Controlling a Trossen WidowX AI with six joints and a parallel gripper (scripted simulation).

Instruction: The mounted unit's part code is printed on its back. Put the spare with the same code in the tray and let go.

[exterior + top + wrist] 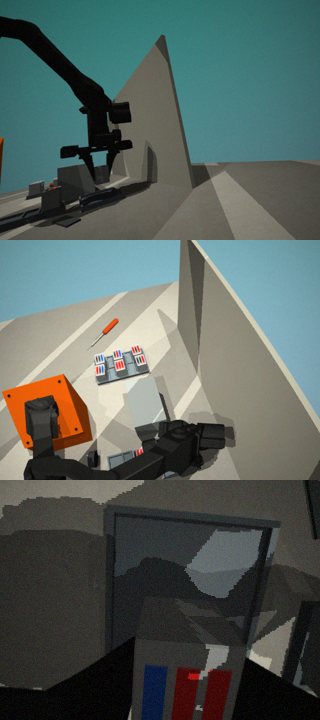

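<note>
Now: gripper tip 1 cm past the grey tray and 5 cm above it. From my gripper tip the other things lie so: dark rack: 15 cm behind, 2 cm to the left, 4 cm below; grey wall panel: 18 cm ahead, 16 cm to the left, 17 cm above.
</note>
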